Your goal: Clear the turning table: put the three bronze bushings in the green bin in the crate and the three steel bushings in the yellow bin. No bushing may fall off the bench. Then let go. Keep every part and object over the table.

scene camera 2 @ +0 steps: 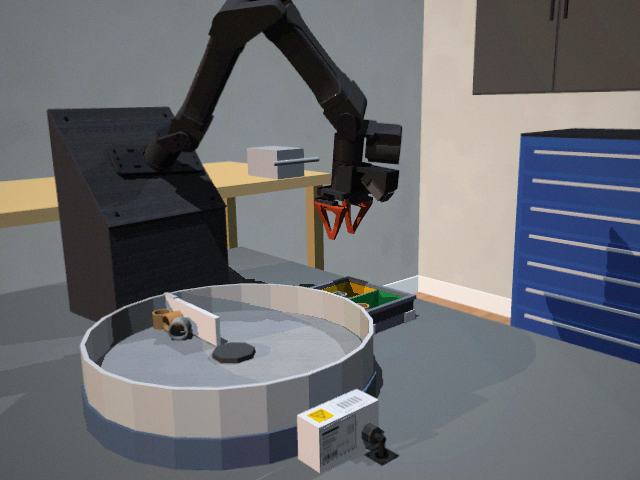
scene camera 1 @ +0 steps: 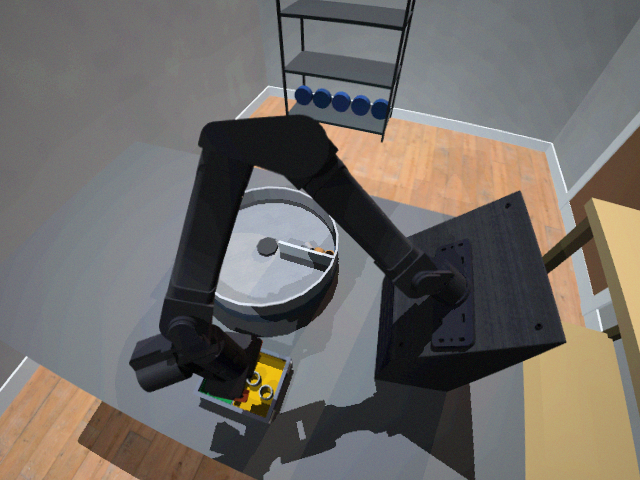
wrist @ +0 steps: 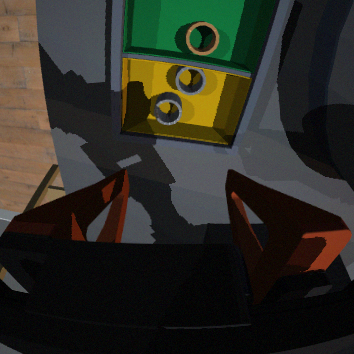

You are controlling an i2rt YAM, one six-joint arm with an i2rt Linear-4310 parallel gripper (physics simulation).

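Pixels of known places: gripper, fingertip midpoint: (scene camera 2: pixel 341 236) (scene camera 1: pixel 249 375) (wrist: pixel 176 177); arm's base, origin of the base link: (scene camera 2: pixel 156 161) (scene camera 1: pixel 454 291).
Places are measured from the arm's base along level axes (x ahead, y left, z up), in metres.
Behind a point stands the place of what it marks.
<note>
My gripper (scene camera 2: pixel 342 235) {z -0.147, x 0.327, y 0.221 m} (wrist: pixel 176 177) {z -0.147, x 0.327, y 0.221 m} is open and empty, above the bench beside the crate (scene camera 1: pixel 281 393) {z -0.302, x 0.280, y 0.218 m} (scene camera 2: pixel 392 316) {z -0.284, x 0.460, y 0.225 m} (wrist: pixel 260 80) {z -0.255, x 0.370, y 0.145 m}. Its fingers are mostly hidden in scene camera 1. The yellow bin (scene camera 1: pixel 271 364) {z -0.300, x 0.326, y 0.164 m} (scene camera 2: pixel 361 287) {z -0.268, x 0.326, y 0.279 m} (wrist: pixel 200 105) {z -0.299, x 0.314, y 0.190 m} holds two steel bushings, one (wrist: pixel 203 82) {z -0.274, x 0.350, y 0.197 m} near the divider and one (wrist: pixel 167 123) {z -0.274, x 0.296, y 0.228 m} closer to the gripper. The green bin (scene camera 1: pixel 217 396) (scene camera 2: pixel 376 298) {z -0.280, x 0.373, y 0.274 m} (wrist: pixel 150 25) {z -0.299, x 0.397, y 0.260 m} holds a bronze bushing (scene camera 2: pixel 364 305) {z -0.277, x 0.392, y 0.219 m} (wrist: pixel 188 38) {z -0.274, x 0.392, y 0.220 m}. On the turning table (scene camera 1: pixel 258 222) {z -0.252, x 0.527, y -0.216 m} (scene camera 2: pixel 289 341) {z -0.252, x 0.478, y -0.043 m}, two bronze bushings (scene camera 2: pixel 159 322) {z -0.240, x 0.283, y -0.164 m} (scene camera 1: pixel 318 250) {z -0.221, x 0.303, y -0.152 m} and a steel bushing (scene camera 2: pixel 179 336) {z -0.249, x 0.341, y -0.161 m} lie close together beside the divider wall.
The turning table has a raised rim, a white divider wall (scene camera 1: pixel 305 250) {z -0.206, x 0.335, y -0.131 m} (scene camera 2: pixel 199 317) {z -0.215, x 0.369, y -0.139 m} and a dark hub (scene camera 1: pixel 267 246) {z -0.244, x 0.458, y -0.134 m} (scene camera 2: pixel 233 352) {z -0.245, x 0.467, y -0.142 m}. A white labelled box (scene camera 2: pixel 338 431) {z -0.264, x 0.712, y -0.161 m} and a small black fixture (scene camera 2: pixel 379 449) {z -0.296, x 0.738, y -0.117 m} stand beside it. The black arm pedestal (scene camera 1: pixel 496 289) {z 0.054, x -0.048, y 0.009 m} (scene camera 2: pixel 87 217) {z -0.092, x 0.033, y -0.168 m} stands on the bench.
</note>
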